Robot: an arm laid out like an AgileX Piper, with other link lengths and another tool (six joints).
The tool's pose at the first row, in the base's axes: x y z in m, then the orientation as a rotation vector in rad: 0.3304 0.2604 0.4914 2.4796 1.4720 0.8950
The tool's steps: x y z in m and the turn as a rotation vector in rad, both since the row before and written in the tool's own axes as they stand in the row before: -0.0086 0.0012 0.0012 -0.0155 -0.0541 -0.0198; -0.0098 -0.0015 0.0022 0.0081 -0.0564 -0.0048; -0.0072 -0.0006 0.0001 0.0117 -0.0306 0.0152; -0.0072 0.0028 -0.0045 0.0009 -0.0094 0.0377; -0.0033 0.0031 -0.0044 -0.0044 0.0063 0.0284; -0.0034 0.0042 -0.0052 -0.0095 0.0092 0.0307
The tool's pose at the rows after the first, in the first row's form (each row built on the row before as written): 0.3289 0.2528 0.4872 2.4537 1.4642 0.8260; 0.3254 0.2455 0.4811 2.4573 1.4562 0.7451; 0.3222 0.2396 0.4784 2.4799 1.4367 0.7007; 0.3191 0.2317 0.4812 2.5137 1.3908 0.6946; 0.3178 0.2270 0.4852 2.5348 1.3566 0.7106; 0.3167 0.2215 0.4902 2.5533 1.3167 0.7335
